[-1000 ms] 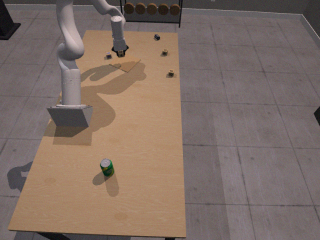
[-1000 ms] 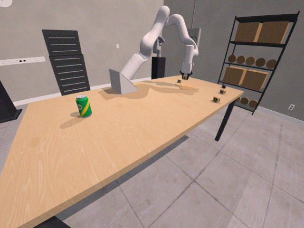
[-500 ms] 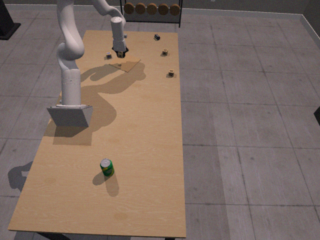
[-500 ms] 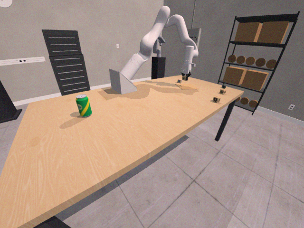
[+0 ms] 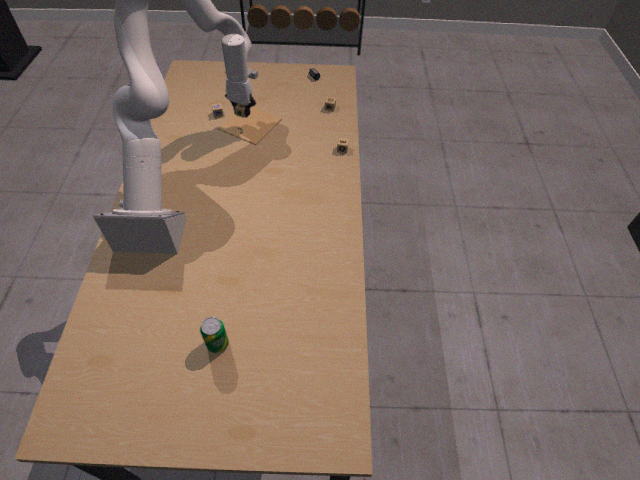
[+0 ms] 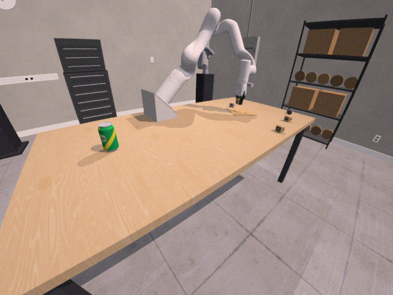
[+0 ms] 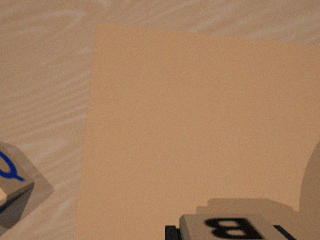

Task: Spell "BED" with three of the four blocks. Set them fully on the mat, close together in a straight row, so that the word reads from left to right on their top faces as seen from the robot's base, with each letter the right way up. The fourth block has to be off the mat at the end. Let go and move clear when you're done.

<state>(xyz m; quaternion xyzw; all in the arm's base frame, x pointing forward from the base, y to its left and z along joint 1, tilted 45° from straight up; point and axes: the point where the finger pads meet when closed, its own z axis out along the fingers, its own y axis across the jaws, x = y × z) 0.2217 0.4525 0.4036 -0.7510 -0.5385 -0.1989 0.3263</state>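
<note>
Now: the tan mat 8 cm below my hand, 2 cm to the left of it and 2 cm ahead of it. The rest, counted from my hand: green can (100 cm to the right, 10 cm ahead, 2 cm below); wooden letter block (36 cm ahead, 17 cm to the left, 6 cm below); small dark object (41 cm to the left, 27 cm ahead, 7 cm below).
</note>
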